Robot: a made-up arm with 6 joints. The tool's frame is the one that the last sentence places.
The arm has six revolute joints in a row. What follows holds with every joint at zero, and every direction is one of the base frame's. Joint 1 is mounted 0.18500 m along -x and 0.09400 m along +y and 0.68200 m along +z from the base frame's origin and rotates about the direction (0.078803, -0.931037, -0.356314), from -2.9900 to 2.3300 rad. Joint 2 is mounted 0.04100 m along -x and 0.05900 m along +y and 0.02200 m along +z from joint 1 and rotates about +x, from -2.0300 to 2.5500 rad. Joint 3 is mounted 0.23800 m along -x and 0.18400 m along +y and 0.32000 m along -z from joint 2 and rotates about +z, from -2.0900 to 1.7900 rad. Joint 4 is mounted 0.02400 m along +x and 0.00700 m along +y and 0.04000 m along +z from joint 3 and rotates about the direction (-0.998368, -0.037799, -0.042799), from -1.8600 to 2.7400 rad. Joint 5 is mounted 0.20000 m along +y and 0.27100 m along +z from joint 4 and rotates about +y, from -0.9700 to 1.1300 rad. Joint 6 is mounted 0.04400 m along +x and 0.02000 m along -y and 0.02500 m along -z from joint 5 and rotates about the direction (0.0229, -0.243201, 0.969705), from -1.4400 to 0.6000 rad. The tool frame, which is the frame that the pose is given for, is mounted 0.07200 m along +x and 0.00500 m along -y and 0.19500 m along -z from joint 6; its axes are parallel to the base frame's.
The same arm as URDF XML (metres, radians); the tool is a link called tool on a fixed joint. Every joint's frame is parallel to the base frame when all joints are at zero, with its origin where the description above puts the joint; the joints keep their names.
<robot name="arm">
  <joint name="joint 1" type="revolute">
    <parent link="base"/>
    <child link="link1"/>
    <origin xyz="-0.1850 0.0940 0.6820" rpy="0.0000 0.0000 0.0000"/>
    <axis xyz="0.078803 -0.931037 -0.356314"/>
    <limit lower="-2.9900" upper="2.3300"/>
  </joint>
  <joint name="joint 2" type="revolute">
    <parent link="link1"/>
    <child link="link2"/>
    <origin xyz="-0.0410 0.0590 0.0220" rpy="0.0000 0.0000 0.0000"/>
    <axis xyz="1 0 0"/>
    <limit lower="-2.0300" upper="2.5500"/>
  </joint>
  <joint name="joint 3" type="revolute">
    <parent link="link2"/>
    <child link="link3"/>
    <origin xyz="-0.2380 0.1840 -0.3200" rpy="0.0000 0.0000 0.0000"/>
    <axis xyz="0 0 1"/>
    <limit lower="-2.0900" upper="1.7900"/>
  </joint>
  <joint name="joint 4" type="revolute">
    <parent link="link3"/>
    <child link="link4"/>
    <origin xyz="0.0240 0.0070 0.0400" rpy="0.0000 0.0000 0.0000"/>
    <axis xyz="-0.998368 -0.037799 -0.042799"/>
    <limit lower="-1.8600" upper="2.7400"/>
  </joint>
  <joint name="joint 5" type="revolute">
    <parent link="link4"/>
    <child link="link5"/>
    <origin xyz="0.0000 0.2000 0.2710" rpy="0.0000 0.0000 0.0000"/>
    <axis xyz="0 1 0"/>
    <limit lower="-0.9700" upper="1.1300"/>
  </joint>
  <joint name="joint 6" type="revolute">
    <parent link="link5"/>
    <child link="link6"/>
    <origin xyz="0.0440 -0.0200 -0.0250" rpy="0.0000 0.0000 0.0000"/>
    <axis xyz="0.0229 -0.243201 0.969705"/>
    <limit lower="-1.4400" upper="0.6000"/>
  </joint>
  <joint name="tool_fixed" type="fixed">
    <parent link="link6"/>
    <child link="tool"/>
    <origin xyz="0.0720 -0.0050 -0.1950" rpy="0.0000 0.0000 0.0000"/>
  </joint>
  <link name="base"/>
  <link name="link1"/>
  <link name="link2"/>
  <link name="link3"/>
  <link name="link4"/>
  <link name="link5"/>
  <link name="link6"/>
  <link name="tool"/>
</robot>

